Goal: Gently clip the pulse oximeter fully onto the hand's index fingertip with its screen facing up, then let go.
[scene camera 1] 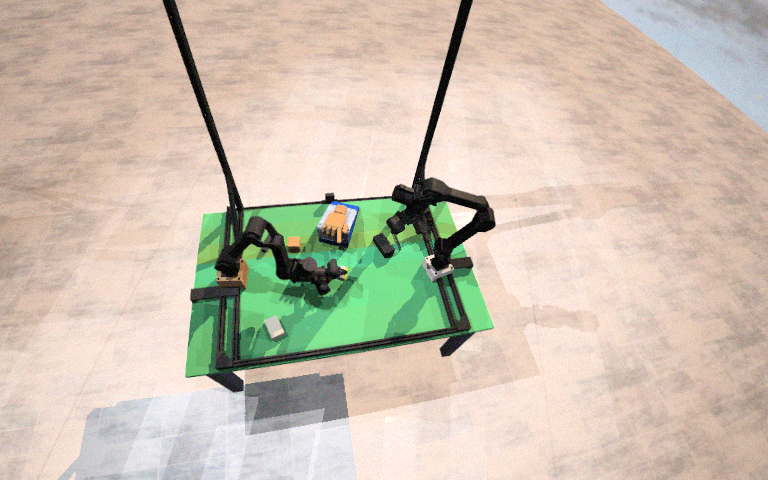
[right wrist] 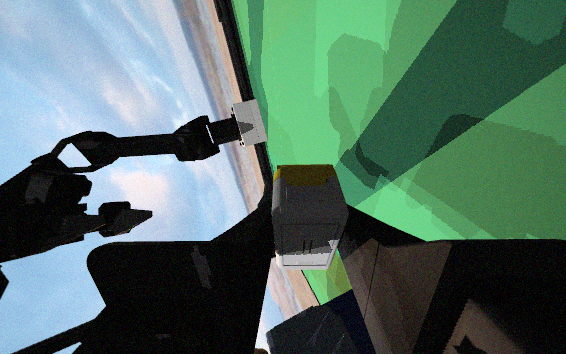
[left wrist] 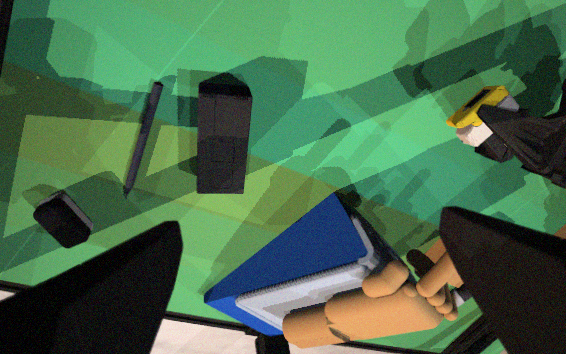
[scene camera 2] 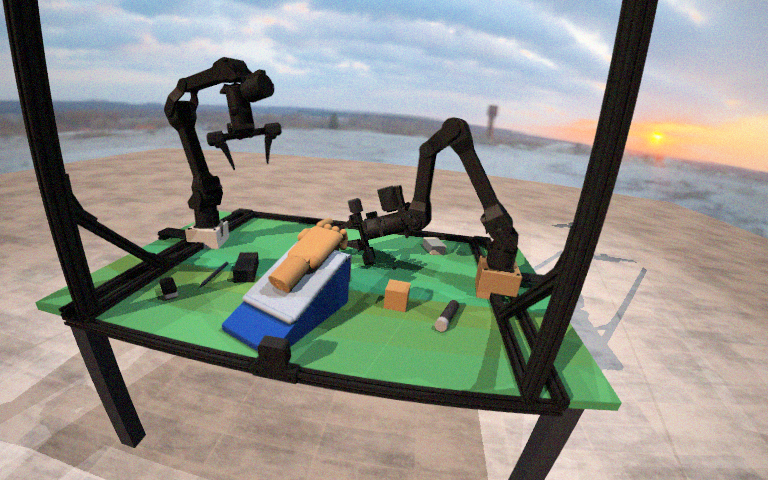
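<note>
The pulse oximeter is yellow on its screen side and grey-white below. My right gripper is shut on it and holds it above the table, its dark screen showing in the left wrist view. The oximeter is apart from the tan hand. The hand lies on a blue wedge with a pale top; its index finger sticks out past the curled fingers. My left gripper is open and empty, high above the table.
A black box, a dark pen and a small black block lie beside the wedge. On its other side are an orange cube and a dark cylinder. A pale box lies farther off.
</note>
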